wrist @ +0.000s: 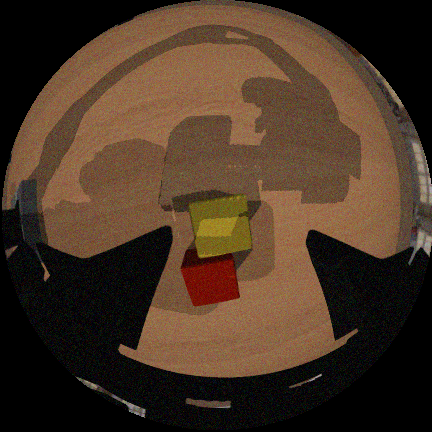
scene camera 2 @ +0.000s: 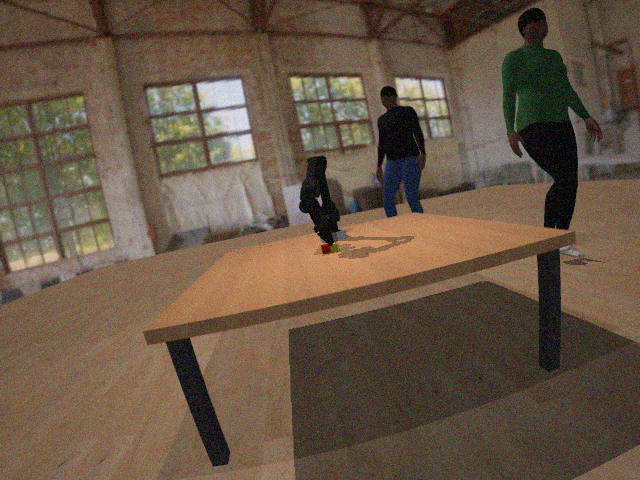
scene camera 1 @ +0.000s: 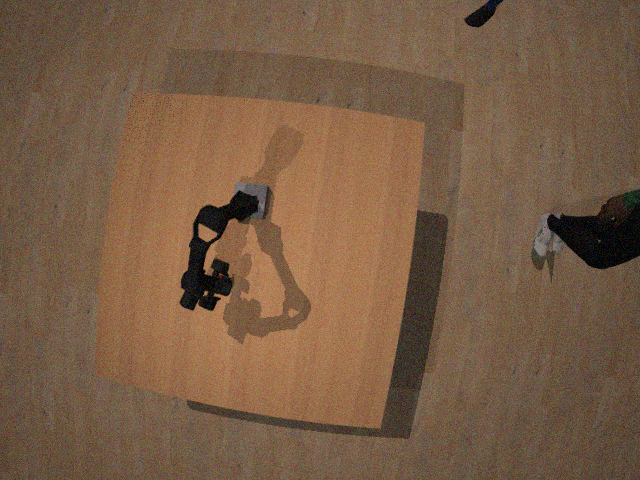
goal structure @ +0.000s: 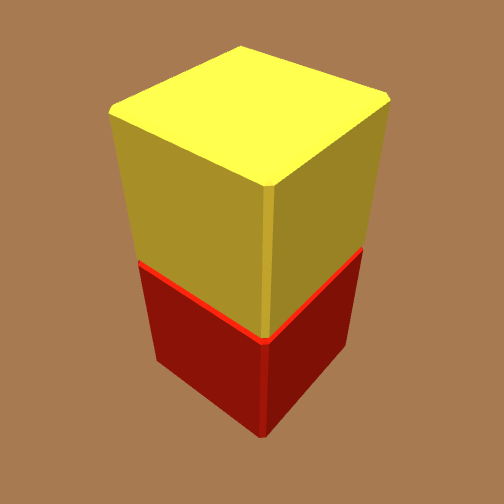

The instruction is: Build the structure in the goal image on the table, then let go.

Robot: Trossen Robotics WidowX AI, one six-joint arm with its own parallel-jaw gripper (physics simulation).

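Frame: origin at the arm's base, x right, y ahead, z up, level; centimetres.
Where they show: gripper, fingertip midpoint: (wrist: 243, 235) (scene camera 2: 332, 245); arm's base at its link origin: (scene camera 2: 333, 231) (scene camera 1: 248, 204).
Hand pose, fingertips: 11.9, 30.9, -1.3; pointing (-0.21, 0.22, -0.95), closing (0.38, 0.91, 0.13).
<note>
Things, the pixels of their centre, and the offset from my fingertips, as dx, dy, dz. Level surfaces: height alone.
- red cube at the middle of its body: (wrist: 210, 273) (scene camera 2: 325, 248) +2.2, -3.0, -1.3
- yellow cube at the middle of its body: (wrist: 218, 222) (scene camera 2: 334, 247) -1.1, -1.1, -1.3
- table at its surface level: dz -3.0
A red cube (scene camera 2: 325, 249) (wrist: 211, 282) and a yellow cube (scene camera 2: 335, 247) (wrist: 221, 237) rest side by side on the table (scene camera 1: 336, 335) (scene camera 2: 258, 289), close together and slightly offset. In the wrist view the yellow one is above the red one and partly in shadow; whether they touch is hard to tell. In the overhead view the arm mostly hides the cubes, with a bit of red showing. My gripper (scene camera 1: 222, 284) (wrist: 243, 235) is open and empty, over the cubes. In the wrist view its fingers stand wide apart, left and right of them, closer to them on the left.
The arm's grey base block (scene camera 1: 262, 198) stands on the table behind the cubes. The arm's shadow lies across the table beside the cubes. A person in a green top (scene camera 2: 540, 87) and a person in a black top (scene camera 2: 400, 131) stand beyond the table.
</note>
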